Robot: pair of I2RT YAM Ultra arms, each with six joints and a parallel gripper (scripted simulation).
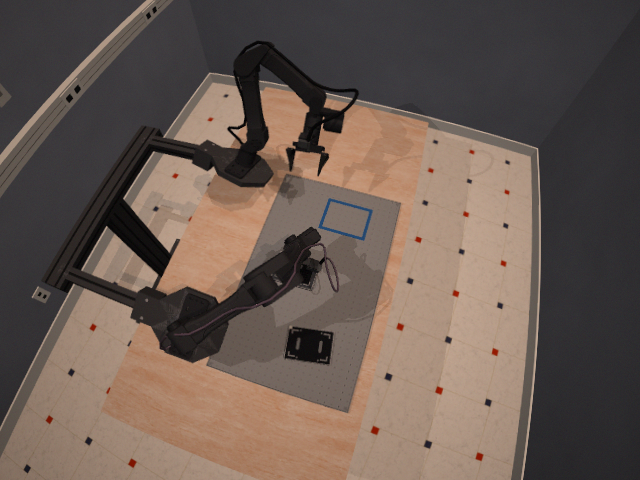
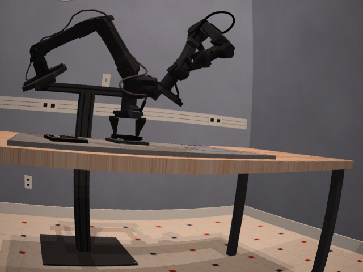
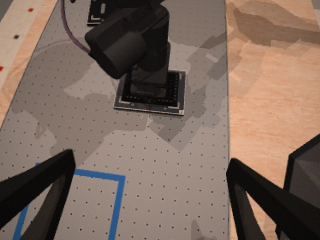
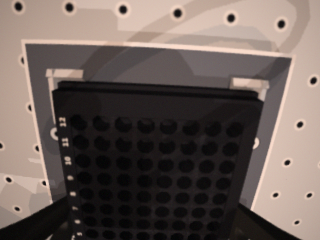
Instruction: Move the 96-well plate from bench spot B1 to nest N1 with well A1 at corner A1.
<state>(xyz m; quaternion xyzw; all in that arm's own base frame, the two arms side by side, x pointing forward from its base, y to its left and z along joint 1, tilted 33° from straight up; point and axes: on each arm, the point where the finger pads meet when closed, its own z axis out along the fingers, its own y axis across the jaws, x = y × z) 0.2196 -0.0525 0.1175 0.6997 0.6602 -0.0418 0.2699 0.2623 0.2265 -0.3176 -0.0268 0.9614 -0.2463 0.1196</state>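
My right hand is 110 mm short of the black plate nest, 270 mm to the left of it and 20 mm above it. The rest, counted from my right hand: 96-well plate: right at my right hand; then A1 label: 30 mm ahead, 220 mm to the right, 10 mm below.
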